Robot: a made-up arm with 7 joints.
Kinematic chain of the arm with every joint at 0, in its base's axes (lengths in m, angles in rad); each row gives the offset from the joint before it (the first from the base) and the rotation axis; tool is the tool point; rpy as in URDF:
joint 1: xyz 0 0 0.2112 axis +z
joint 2: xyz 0 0 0 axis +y
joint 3: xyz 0 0 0.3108 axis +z
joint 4: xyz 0.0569 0 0 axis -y
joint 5: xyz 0.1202 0 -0.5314 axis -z
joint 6: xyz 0 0 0 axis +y
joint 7: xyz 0.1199 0 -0.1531 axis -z
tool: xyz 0 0 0 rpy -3.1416 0 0
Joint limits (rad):
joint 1: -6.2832..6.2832
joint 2: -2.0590..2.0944
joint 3: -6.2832..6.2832
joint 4: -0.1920..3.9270
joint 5: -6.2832..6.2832
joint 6: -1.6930..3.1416
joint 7: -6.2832..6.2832
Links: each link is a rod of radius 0.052 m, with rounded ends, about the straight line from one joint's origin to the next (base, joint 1, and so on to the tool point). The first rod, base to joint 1, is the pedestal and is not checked.
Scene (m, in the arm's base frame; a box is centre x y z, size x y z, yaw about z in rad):
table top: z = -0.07
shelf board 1: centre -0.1 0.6 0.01 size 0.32 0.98 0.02 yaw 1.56
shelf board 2: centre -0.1 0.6 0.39 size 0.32 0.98 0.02 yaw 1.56
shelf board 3: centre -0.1 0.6 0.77 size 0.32 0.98 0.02 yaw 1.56
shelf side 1: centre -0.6 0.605 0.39 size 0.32 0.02 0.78 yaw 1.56
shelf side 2: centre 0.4 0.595 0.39 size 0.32 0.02 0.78 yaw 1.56
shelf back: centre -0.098 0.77 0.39 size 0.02 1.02 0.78 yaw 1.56
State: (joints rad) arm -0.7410 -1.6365 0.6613 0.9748 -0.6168 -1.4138 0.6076
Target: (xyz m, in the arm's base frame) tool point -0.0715 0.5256 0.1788
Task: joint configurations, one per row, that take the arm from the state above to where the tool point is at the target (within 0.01 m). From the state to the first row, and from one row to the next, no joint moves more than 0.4 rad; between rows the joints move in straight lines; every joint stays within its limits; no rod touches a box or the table.
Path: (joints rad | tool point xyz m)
1: -0.6887 -1.6571 0.5397 0.7415 -0.6368 -1.5534 0.6076 | 0.0615 0.3962 0.5913
2: -0.6364 -1.6778 0.4180 0.5082 -0.6567 -1.6930 0.6076 | 0.0589 0.2782 0.5766
3: -1.0258 -1.6889 0.1100 0.4110 -0.5469 -1.6930 0.6076 | 0.0525 0.1419 0.6245
4: -1.4152 -1.7000 -0.1981 0.3139 -0.4370 -1.6930 0.6076 | -0.0337 0.0607 0.6208
5: -1.8045 -1.7112 -0.5061 0.2167 -0.3271 -1.6930 0.6076 | -0.1374 0.0641 0.5694
6: -2.1939 -1.7223 -0.8142 0.1196 -0.2173 -1.6930 0.6076 | -0.1992 0.1320 0.4818
7: -2.5832 -1.7334 -1.1222 0.0224 -0.1074 -1.6930 0.6076 | -0.1940 0.2138 0.3748
8: -2.9726 -1.7446 -1.4303 -0.0748 0.0024 -1.6930 0.6076 | -0.1388 0.2619 0.2676
9: -3.3620 -1.7557 -1.7383 -0.1719 0.1123 -1.6930 0.6076 | -0.0744 0.2590 0.1788
10: -3.1337 -1.8568 -1.6546 0.1122 0.0512 -1.6930 0.6076 | -0.0627 0.3544 0.1904
11: -2.9055 -1.9579 -1.5710 0.3964 -0.0099 -1.6930 0.6076 | -0.0616 0.4444 0.1946
12: -2.6773 -2.0590 -1.4873 0.6805 -0.0710 -1.6930 0.6076 | -0.0715 0.5256 0.1788

